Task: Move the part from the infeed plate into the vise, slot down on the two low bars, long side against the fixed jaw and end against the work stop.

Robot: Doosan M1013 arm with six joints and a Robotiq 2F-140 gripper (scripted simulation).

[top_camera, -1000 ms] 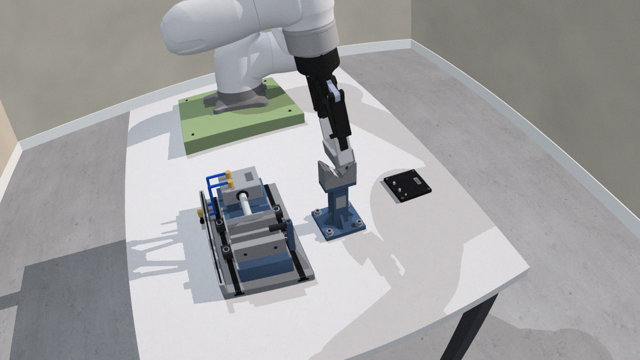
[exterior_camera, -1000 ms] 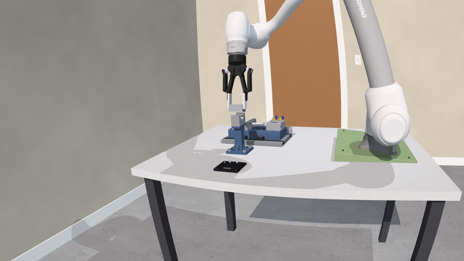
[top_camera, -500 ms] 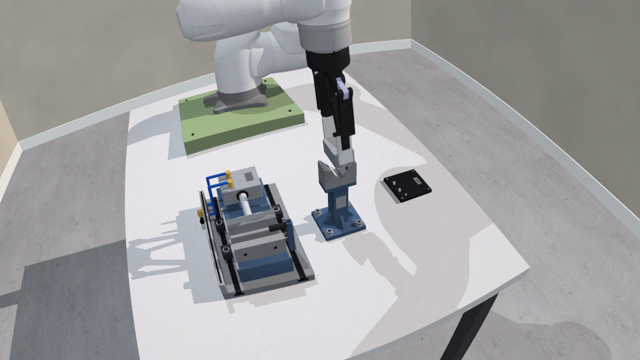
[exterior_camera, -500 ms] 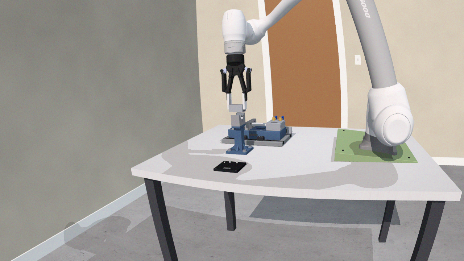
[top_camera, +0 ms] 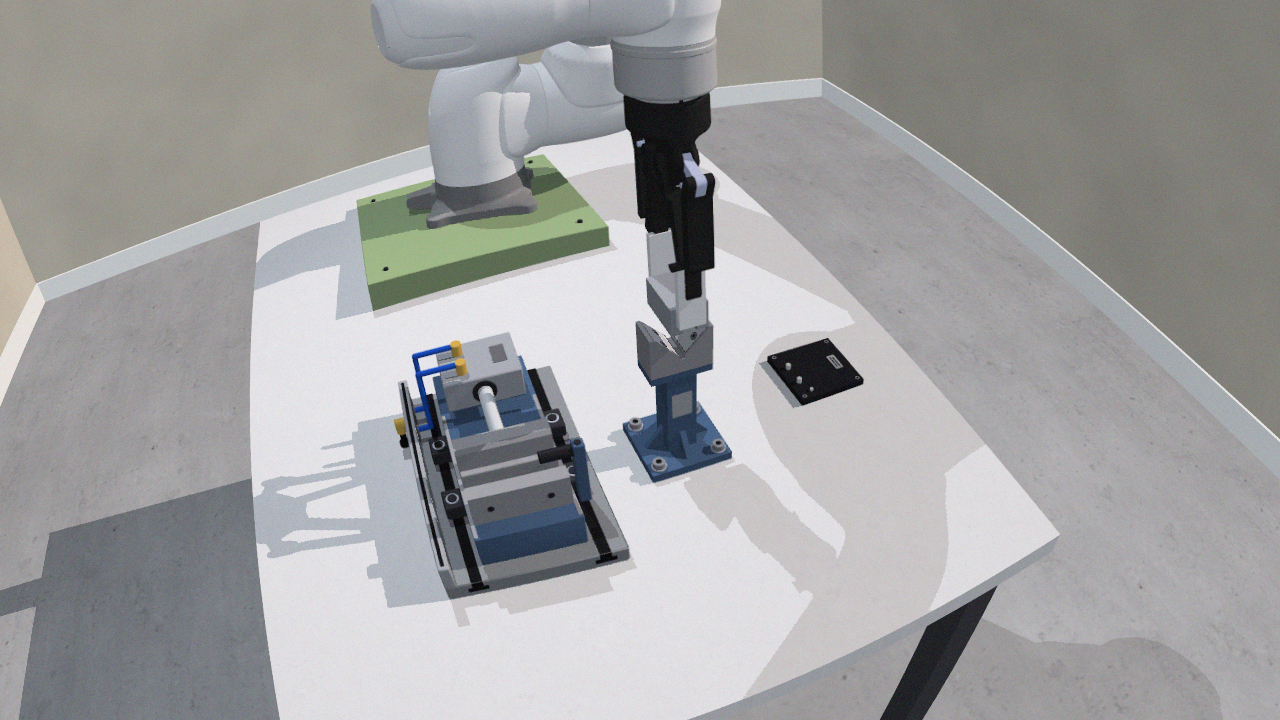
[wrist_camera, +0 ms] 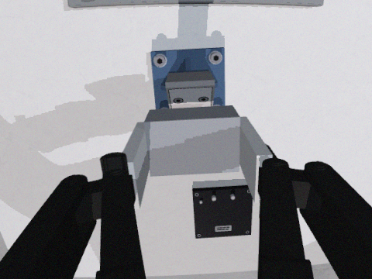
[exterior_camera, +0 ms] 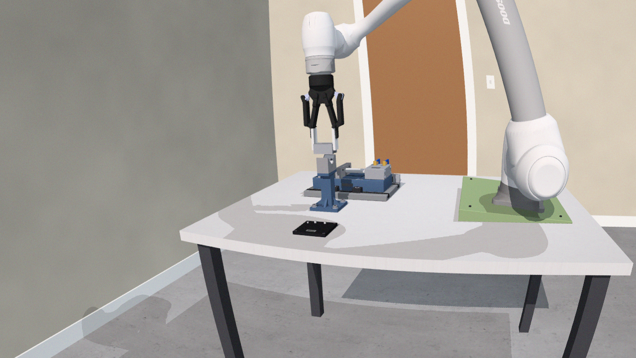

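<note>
The part is 30 mm below my hand. From my hand the other things lie so: blue work stop post (80 mm ahead, 110 mm to the right, 150 mm below); blue v-block stand (150 mm below); work stop (80 mm ahead, 130 mm to the right, 120 mm below).
</note>
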